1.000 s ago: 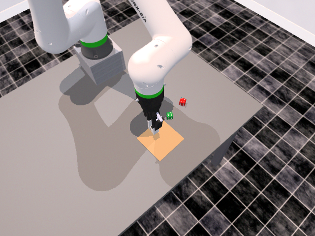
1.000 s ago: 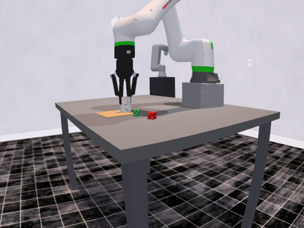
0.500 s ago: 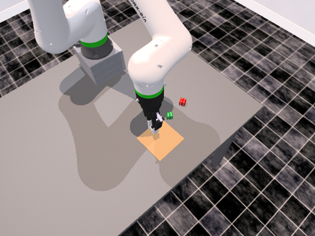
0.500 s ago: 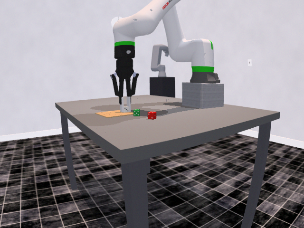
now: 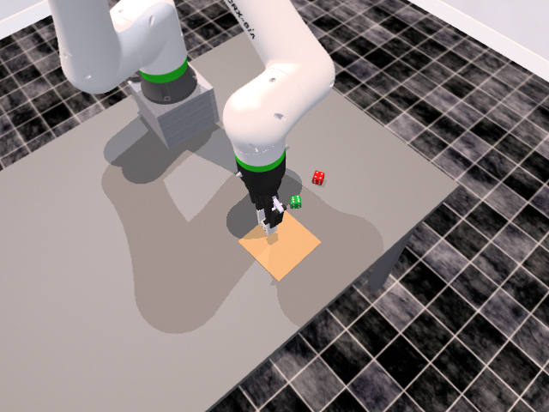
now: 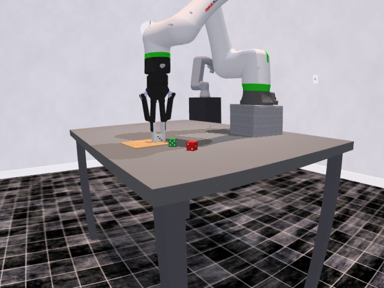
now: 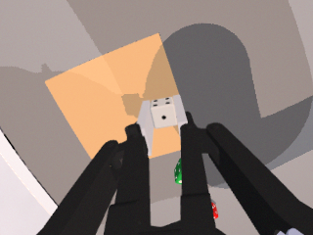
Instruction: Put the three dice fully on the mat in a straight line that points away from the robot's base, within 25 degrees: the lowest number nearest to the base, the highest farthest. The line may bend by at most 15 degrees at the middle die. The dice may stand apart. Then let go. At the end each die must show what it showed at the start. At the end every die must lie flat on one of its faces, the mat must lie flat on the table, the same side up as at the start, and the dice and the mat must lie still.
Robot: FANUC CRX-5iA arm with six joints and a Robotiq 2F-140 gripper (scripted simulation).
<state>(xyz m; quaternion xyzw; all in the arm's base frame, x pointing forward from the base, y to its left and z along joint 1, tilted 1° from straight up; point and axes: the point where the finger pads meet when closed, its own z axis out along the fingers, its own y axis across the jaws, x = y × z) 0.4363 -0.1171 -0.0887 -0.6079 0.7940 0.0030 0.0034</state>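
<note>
Now: the white die 2 cm below my hand. Also, from my hand: red die: 1 cm ahead, 19 cm to the left, 3 cm below; green die: 1 cm ahead, 9 cm to the left, 3 cm below; mat: 5 cm ahead, 1 cm to the right, 4 cm below.
</note>
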